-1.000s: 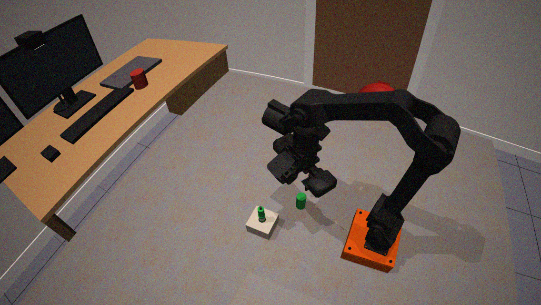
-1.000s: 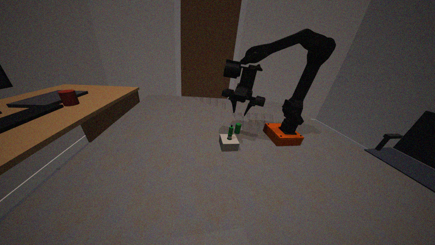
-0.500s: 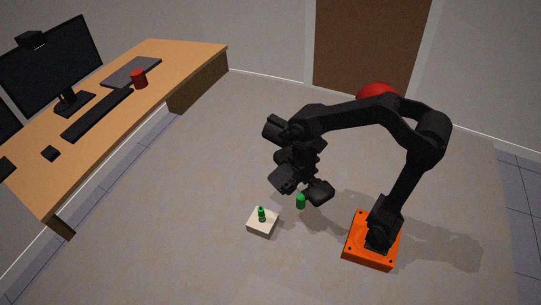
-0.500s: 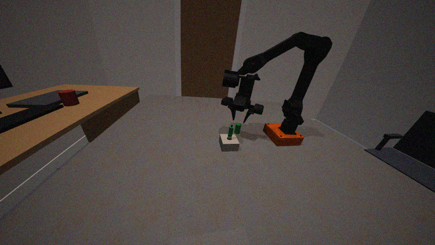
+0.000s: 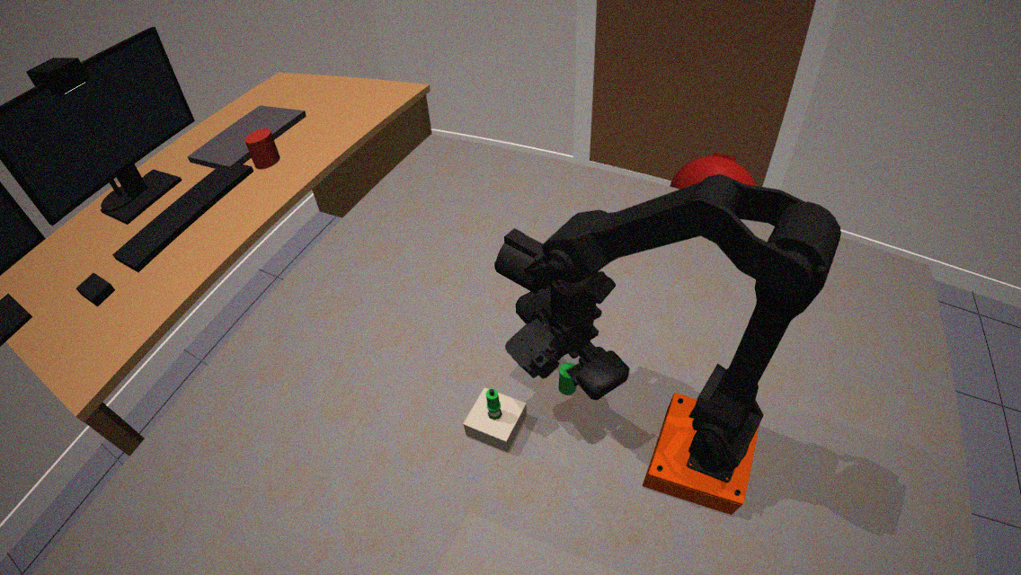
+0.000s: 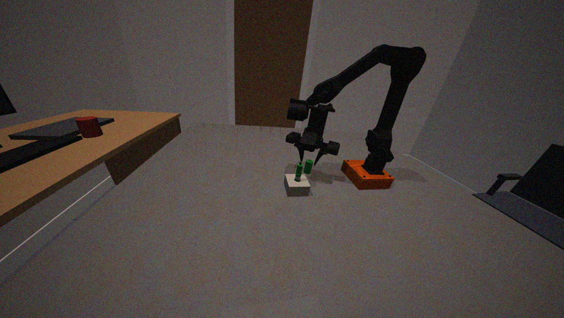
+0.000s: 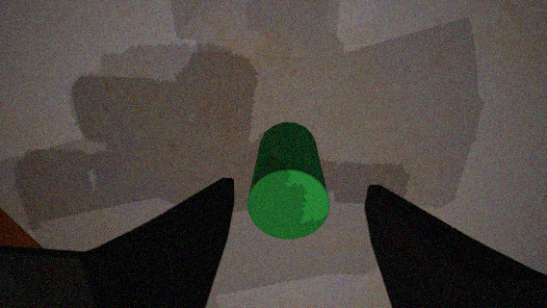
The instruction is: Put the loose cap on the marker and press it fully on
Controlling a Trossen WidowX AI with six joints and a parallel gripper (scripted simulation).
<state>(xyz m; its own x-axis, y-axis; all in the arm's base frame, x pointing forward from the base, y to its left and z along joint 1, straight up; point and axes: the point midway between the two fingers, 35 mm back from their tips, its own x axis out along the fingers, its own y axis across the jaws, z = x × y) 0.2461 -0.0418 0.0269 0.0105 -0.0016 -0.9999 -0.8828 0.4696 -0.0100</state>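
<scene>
My gripper tip is now 10 mm above the green cap.
</scene>
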